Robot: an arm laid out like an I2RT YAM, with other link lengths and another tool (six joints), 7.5 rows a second.
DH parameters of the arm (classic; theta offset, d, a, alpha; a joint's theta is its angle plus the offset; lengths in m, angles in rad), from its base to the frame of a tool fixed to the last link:
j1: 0 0.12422 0.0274 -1.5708
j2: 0 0 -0.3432 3.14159
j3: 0.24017 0 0.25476 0
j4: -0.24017 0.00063 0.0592 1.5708
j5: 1.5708 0.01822 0 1.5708
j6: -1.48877 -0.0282 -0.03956 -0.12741
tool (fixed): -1.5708 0.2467 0 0
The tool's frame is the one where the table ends.
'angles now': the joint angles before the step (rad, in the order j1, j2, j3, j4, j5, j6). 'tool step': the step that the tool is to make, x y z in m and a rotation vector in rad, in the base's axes. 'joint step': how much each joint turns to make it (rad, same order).
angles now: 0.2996 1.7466 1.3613 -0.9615 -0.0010 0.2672
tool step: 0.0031 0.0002 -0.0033 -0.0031 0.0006 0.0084
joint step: -0.0003 0.0110 0.0004 0.0091 0.0008 -0.0091
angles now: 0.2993 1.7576 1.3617 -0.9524 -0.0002 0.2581
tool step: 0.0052 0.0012 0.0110 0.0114 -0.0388 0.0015
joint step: -0.0008 -0.0221 0.0158 0.0025 0.0000 -0.0024
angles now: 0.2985 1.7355 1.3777 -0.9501 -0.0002 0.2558
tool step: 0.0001 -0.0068 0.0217 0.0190 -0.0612 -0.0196
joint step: -0.0195 -0.0621 0.0080 -0.0060 -0.0007 0.0003
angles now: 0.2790 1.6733 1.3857 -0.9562 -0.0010 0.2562
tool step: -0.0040 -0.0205 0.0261 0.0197 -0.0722 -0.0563
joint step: -0.0564 -0.0851 -0.0002 -0.0101 -0.0011 0.0003
